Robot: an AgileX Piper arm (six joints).
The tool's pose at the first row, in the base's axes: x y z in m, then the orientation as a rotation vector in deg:
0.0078 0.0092 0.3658 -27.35 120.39 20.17
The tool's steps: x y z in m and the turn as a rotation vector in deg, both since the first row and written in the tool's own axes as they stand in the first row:
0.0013 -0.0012 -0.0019 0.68 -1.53 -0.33
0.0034 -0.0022 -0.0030 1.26 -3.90 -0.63
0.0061 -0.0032 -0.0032 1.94 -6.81 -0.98
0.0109 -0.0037 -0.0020 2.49 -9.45 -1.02
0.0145 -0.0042 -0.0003 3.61 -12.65 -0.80
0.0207 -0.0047 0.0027 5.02 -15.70 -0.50
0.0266 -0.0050 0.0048 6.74 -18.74 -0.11
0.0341 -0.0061 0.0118 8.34 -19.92 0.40
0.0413 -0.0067 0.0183 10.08 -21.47 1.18
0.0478 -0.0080 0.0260 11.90 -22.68 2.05
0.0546 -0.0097 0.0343 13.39 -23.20 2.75
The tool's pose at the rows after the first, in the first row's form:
0.0063 0.0071 0.3656 -26.88 118.86 19.52
0.0049 0.0053 0.3644 -26.22 116.53 19.14
0.0039 0.0038 0.3622 -25.41 113.66 18.71
0.0026 0.0029 0.3574 -24.44 111.13 18.55
0.0023 0.0025 0.3535 -22.75 108.18 18.03
0.0016 0.0021 0.3466 -20.88 105.40 17.24
0.0003 0.0015 0.3405 -18.78 102.66 16.18
0.0022 0.0020 0.3304 -17.11 101.73 15.04
0.0037 0.0028 0.3208 -15.02 100.49 13.97
0.0067 0.0036 0.3111 -12.89 99.58 12.81
0.0101 0.0043 0.3008 -11.28 99.27 11.79

